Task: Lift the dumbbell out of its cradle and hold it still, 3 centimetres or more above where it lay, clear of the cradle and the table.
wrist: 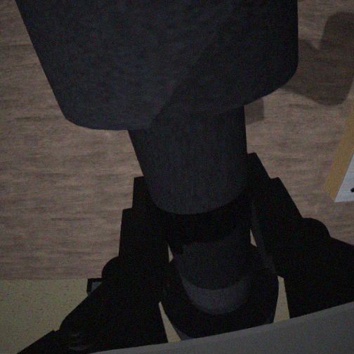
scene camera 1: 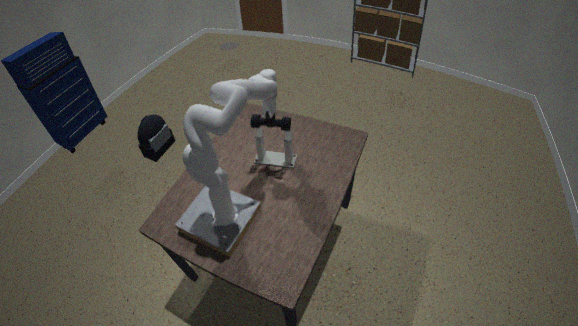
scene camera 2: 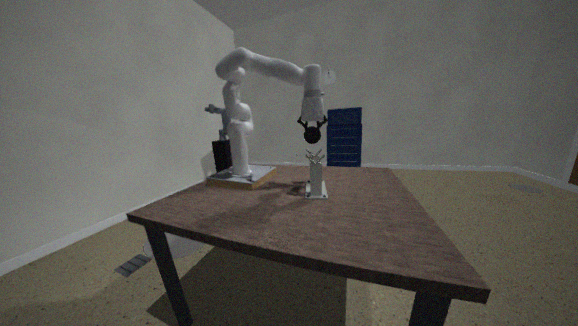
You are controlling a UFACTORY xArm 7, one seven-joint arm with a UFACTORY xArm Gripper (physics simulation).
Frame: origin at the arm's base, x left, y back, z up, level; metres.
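Seen in the pictures: gripper, fingertip midpoint: (scene camera 1: pixel 271 124); arm's base, origin of the base link: (scene camera 1: pixel 225 215) (scene camera 2: pixel 241 173).
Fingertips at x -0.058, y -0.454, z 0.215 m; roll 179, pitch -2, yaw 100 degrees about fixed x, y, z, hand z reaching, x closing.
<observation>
Pixels of each thing's top centre, then the offset from my fingertips to it. Level surfaces: height alone.
- black dumbbell, middle of its top: (scene camera 2: pixel 311 126) (scene camera 1: pixel 270 117) dx +0.002, dy +0.000, dz +0.048 m
- white cradle, middle of its top: (scene camera 2: pixel 314 151) (scene camera 1: pixel 272 133) dx +0.001, dy -0.009, dz -0.070 m
- wooden table, its level: dz -0.264 m
A black dumbbell (scene camera 1: pixel 286 123) (scene camera 2: pixel 312 135) (wrist: pixel 170 65) hangs about level in the air above its cradle. My gripper (scene camera 1: pixel 270 120) (scene camera 2: pixel 313 126) (wrist: pixel 199 189) is shut on the dumbbell's handle between its two heads, fingers pointing down. The white cradle (scene camera 1: pixel 288 150) (scene camera 2: pixel 316 179) stands upright on the table with two posts on a flat base. In scene camera 2 a gap shows between the near head's underside and the forked top of the cradle. The far head is hidden behind the near one there. In the wrist view the dumbbell's near head fills the top.
The wooden table (scene camera 1: pixel 300 250) (scene camera 2: pixel 350 235) carries the arm's grey base plate (scene camera 1: pixel 197 215) (scene camera 2: pixel 225 178); a corner of this plate (wrist: pixel 348 185) shows at the right in the wrist view. A blue tool cabinet (scene camera 1: pixel 60 95) (scene camera 2: pixel 344 137) and a shelf rack (scene camera 1: pixel 382 62) stand away from the table.
</observation>
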